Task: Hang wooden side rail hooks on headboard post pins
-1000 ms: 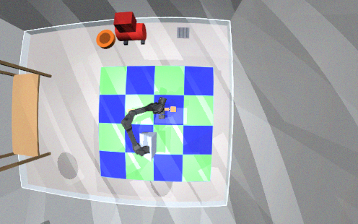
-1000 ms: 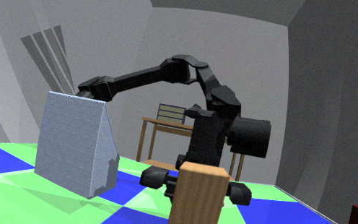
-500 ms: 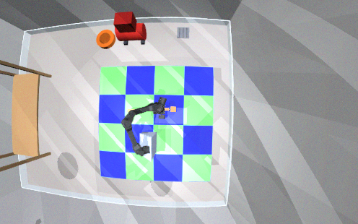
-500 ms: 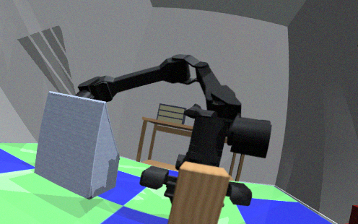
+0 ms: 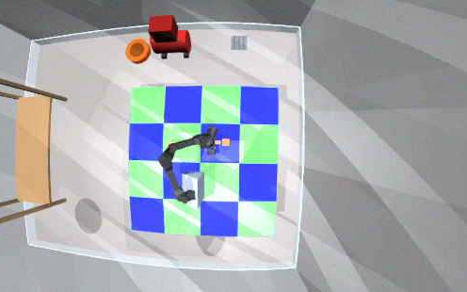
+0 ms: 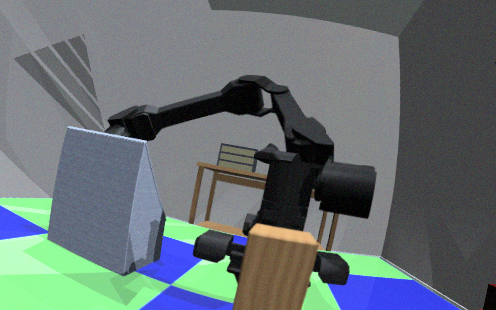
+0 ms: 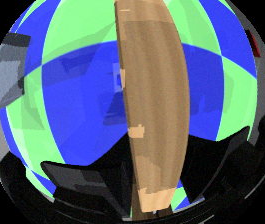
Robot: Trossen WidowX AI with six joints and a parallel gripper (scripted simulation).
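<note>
Now: the headboard post 10 mm behind my gripper tip, 110 mm to the right of it and 40 mm above it.
</note>
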